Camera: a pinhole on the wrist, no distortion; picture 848 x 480 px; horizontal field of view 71.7 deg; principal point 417.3 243.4 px. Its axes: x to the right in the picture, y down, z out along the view. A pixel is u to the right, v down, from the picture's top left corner.
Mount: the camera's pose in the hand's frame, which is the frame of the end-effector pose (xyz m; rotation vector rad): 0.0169 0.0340 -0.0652 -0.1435 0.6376 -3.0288
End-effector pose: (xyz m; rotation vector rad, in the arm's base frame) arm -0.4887 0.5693 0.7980 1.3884 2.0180 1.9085
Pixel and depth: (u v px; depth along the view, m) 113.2 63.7 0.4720
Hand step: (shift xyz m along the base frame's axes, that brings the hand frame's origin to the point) 0.0446 0.5000 0.0550
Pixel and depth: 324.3 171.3 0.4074
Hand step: 0.0674 0.3360 -0.0796
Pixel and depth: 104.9 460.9 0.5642
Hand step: -0.2347 0.5495 -0.1820
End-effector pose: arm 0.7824 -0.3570 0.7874 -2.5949 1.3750 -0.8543
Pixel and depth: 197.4 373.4 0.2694
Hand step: 0.2298 -0.0684 -0.0217
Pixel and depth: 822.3 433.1 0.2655
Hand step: 0.1393 0.1753 -0.1397
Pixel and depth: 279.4 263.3 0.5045
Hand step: 0.4047 -0.1091 -0.1803
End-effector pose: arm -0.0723 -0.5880 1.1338 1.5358 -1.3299 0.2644
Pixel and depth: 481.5 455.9 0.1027
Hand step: 0.0343 -0.0277 -0.0169
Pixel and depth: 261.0 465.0 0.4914
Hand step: 0.2106 -0.4035 -0.1618
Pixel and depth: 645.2 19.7 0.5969
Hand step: -0.3051 -0.3711 -0.3773
